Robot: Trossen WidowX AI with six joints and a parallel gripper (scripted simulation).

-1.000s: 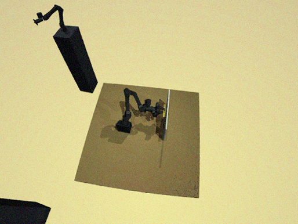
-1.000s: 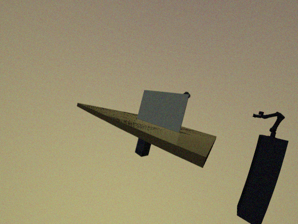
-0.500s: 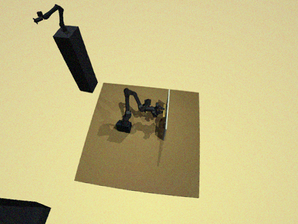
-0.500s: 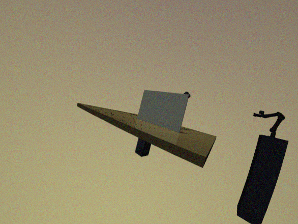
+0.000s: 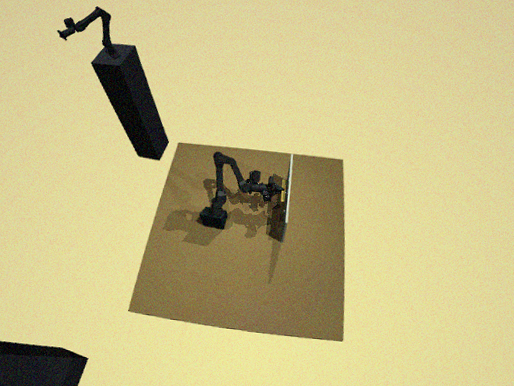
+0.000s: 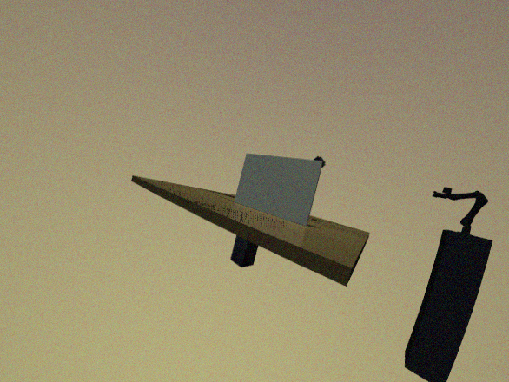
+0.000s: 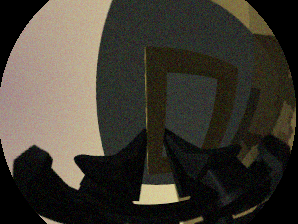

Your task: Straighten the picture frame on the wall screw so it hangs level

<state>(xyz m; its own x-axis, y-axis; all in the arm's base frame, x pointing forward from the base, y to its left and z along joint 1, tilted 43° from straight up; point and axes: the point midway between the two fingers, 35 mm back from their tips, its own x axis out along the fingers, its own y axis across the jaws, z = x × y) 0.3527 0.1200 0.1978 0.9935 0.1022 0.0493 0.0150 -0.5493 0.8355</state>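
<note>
Now: the yellow picture frame 50 mm below my gripper tip, 10 mm to the right of it and 10 mm ahead of it. Round my gripper tip: thin upright wall (60 mm below, 20 mm to the right, 20 mm ahead).
</note>
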